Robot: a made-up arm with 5 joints.
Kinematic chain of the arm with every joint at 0, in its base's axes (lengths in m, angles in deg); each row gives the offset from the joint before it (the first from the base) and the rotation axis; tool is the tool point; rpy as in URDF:
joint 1: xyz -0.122 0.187 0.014 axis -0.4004 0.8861 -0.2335
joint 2: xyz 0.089 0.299 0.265 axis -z
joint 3: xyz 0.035 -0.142 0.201 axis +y
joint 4: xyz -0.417 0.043 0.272 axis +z
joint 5: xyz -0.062 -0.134 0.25 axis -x
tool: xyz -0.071 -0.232 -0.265 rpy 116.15 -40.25 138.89
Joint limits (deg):
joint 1: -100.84..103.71
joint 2: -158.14..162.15
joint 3: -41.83..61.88
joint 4: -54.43..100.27
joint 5: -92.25..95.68
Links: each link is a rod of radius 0.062 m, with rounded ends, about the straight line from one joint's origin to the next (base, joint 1, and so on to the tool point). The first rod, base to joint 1, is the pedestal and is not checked.
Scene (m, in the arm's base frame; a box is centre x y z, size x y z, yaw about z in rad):
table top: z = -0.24
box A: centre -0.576 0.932 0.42 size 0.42 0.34 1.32 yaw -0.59
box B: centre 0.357 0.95 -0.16 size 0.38 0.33 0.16 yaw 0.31
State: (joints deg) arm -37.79 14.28 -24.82 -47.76 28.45
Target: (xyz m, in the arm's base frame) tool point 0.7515 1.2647 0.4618
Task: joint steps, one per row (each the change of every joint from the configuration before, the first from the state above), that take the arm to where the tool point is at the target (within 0.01 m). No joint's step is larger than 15 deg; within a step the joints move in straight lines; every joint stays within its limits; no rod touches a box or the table.
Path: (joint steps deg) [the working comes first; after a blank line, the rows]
Joints at the target: 73.44 52.80 19.64 -54.43 39.12
Straight joint move there: touches box A.

1: 13.49 1.18 13.00 3.30 6.79
2: 13.50 1.17 13.00 3.30 6.80
3: 13.49 1.18 13.00 3.31 6.79
4: 14.15 7.00 1.09 -3.32 -1.94
5: 14.15 6.99 1.09 -3.31 -1.94
6: 14.15 7.00 1.09 -3.32 -1.95
7: 14.15 7.00 1.10 -3.31 -1.94
8: 14.15 7.00 1.09 -3.32 -1.94

